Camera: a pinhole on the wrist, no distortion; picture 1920 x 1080 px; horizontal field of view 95.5 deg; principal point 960.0 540.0 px. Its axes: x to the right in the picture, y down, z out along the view. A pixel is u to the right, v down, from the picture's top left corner.
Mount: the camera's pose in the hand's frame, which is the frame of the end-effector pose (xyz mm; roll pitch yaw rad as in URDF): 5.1 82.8 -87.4 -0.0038 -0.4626 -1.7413
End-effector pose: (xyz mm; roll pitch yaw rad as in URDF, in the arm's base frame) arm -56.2 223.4 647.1 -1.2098 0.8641 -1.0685
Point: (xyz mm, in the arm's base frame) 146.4 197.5 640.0
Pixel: 1829 944
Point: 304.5 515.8 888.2
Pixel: 1500 94
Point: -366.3 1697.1 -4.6
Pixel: outside the picture
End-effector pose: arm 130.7 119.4 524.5 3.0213 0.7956 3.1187
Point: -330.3 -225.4 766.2
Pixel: behind the camera
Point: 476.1 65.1 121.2
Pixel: 1780 673
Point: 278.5 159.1 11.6
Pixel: 1498 1036
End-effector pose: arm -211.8 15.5 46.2 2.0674 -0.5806 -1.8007
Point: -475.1 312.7 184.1
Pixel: 665 113
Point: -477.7 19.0 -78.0
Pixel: 1655 503
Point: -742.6 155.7 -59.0
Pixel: 1238 398
